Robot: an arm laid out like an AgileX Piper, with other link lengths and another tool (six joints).
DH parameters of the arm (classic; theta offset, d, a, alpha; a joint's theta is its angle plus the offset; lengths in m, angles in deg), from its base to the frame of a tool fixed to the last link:
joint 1: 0 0.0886 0 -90
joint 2: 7.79 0 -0.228 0
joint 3: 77.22 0 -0.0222 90
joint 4: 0 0.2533 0 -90
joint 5: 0 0 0 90
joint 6: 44 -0.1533 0.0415 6.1
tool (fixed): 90 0.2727 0 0
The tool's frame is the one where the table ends.
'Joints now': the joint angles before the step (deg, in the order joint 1, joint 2, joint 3, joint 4, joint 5, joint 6). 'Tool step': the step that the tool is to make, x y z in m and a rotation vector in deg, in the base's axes. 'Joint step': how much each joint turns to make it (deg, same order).
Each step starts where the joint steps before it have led.
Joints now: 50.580 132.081 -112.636 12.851 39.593 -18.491
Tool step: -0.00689 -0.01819 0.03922 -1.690 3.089 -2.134
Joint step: -1.125 -5.465 -0.060 -1.230 8.453 3.721
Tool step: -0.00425 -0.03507 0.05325 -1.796 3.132 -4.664
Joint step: -3.033 -7.650 -0.059 -1.424 10.654 4.491
